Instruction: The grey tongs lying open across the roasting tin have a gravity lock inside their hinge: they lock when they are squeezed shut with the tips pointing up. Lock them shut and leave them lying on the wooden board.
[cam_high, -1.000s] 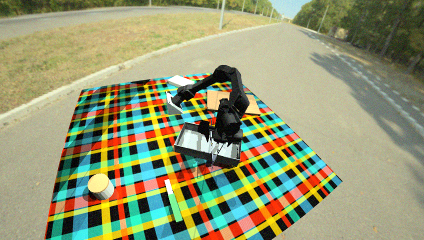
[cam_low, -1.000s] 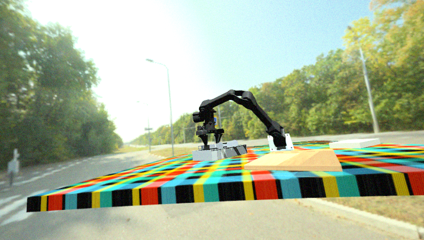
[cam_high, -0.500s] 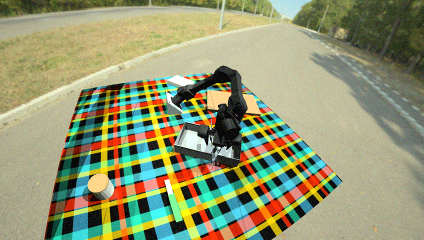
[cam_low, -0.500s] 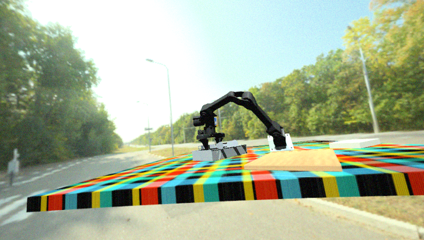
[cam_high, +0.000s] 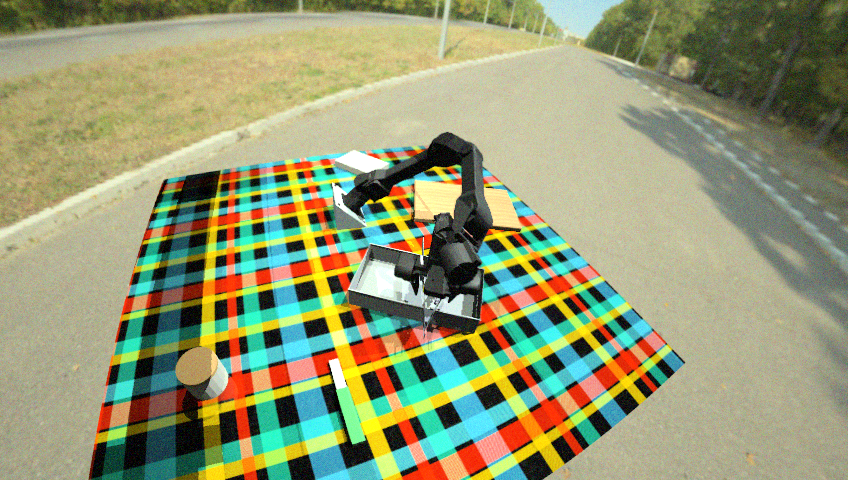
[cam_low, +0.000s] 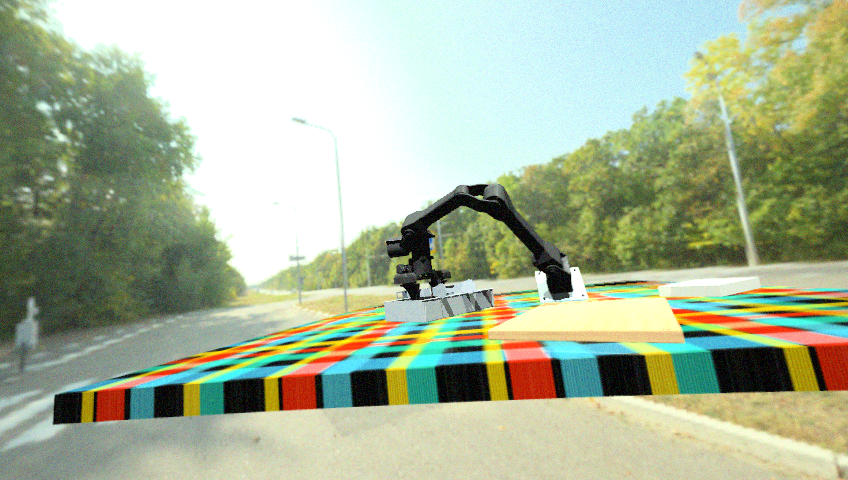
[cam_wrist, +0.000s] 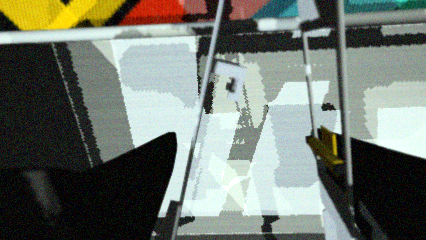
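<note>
The roasting tin lies 40 mm behind my gripper tip and 20 mm to the right of it. Also, from my gripper tip: wooden board (390 mm behind, 270 mm to the left, 20 mm below); then white flat block (710 mm behind, 30 mm to the right, 20 mm below).
</note>
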